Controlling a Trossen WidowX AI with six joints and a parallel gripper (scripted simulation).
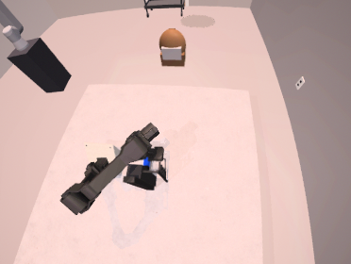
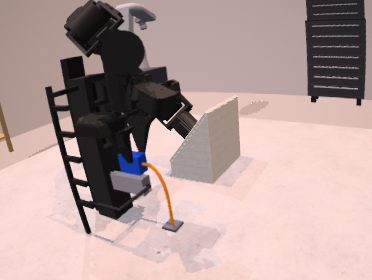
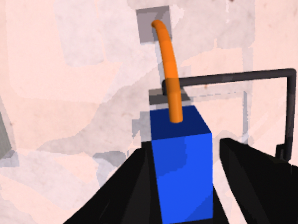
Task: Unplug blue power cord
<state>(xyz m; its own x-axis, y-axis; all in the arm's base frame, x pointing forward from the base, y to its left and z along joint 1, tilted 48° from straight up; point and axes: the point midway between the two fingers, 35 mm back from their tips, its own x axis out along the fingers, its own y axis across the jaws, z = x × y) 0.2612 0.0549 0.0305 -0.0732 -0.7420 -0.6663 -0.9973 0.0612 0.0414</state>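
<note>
My gripper tip is now 30 mm to the left of the blue plug. The rest, counted from my gripper tip: grey pad 50 mm to the left, 130 mm below.
</note>
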